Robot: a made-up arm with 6 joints. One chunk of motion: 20 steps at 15 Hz.
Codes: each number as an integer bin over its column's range. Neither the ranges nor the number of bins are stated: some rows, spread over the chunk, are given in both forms.
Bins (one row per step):
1: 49 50 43 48 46 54
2: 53 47 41 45 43 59
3: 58 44 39 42 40 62
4: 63 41 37 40 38 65
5: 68 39 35 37 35 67
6: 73 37 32 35 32 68
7: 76 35 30 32 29 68
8: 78 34 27 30 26 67
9: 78 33 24 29 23 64
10: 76 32 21 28 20 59
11: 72 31 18 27 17 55
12: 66 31 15 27 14 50
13: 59 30 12 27 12 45
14: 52 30 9 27 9 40
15: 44 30 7 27 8 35
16: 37 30 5 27 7 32
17: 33 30 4 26 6 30
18: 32 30 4 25 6 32
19: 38 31 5 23 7 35
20: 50 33 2 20 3 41
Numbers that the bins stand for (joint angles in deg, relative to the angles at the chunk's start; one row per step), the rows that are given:
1: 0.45 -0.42 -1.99 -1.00 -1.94 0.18
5: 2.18 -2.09 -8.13 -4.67 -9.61 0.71
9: 3.09 -3.00 -16.58 -7.33 -17.97 0.59
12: 2.00 -3.30 -23.48 -8.00 -24.24 0.02
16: -0.64 -3.45 -31.16 -8.00 -29.12 -0.71
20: 0.55 -3.00 -33.46 -10.33 -31.91 -0.34
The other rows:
2: 0.82 -0.88 -3.53 -2.00 -4.03 0.38
3: 1.27 -1.33 -5.06 -3.00 -6.12 0.51
4: 1.73 -1.79 -6.60 -3.67 -7.52 0.63
6: 2.64 -2.39 -10.43 -5.33 -11.70 0.75
7: 2.91 -2.70 -11.97 -6.33 -13.79 0.75
8: 3.09 -2.85 -14.27 -7.00 -15.88 0.71
10: 2.91 -3.15 -18.88 -7.67 -20.06 0.38
11: 2.55 -3.30 -21.18 -8.00 -22.15 0.22
13: 1.36 -3.45 -25.79 -8.00 -25.64 -0.18
14: 0.73 -3.45 -28.09 -8.00 -27.73 -0.38
15: 0.00 -3.45 -29.63 -8.00 -28.42 -0.59
17: -1.00 -3.45 -31.93 -8.33 -29.82 -0.79
18: -1.09 -3.45 -31.93 -8.67 -29.82 -0.71
19: -0.55 -3.30 -31.16 -9.33 -29.12 -0.59

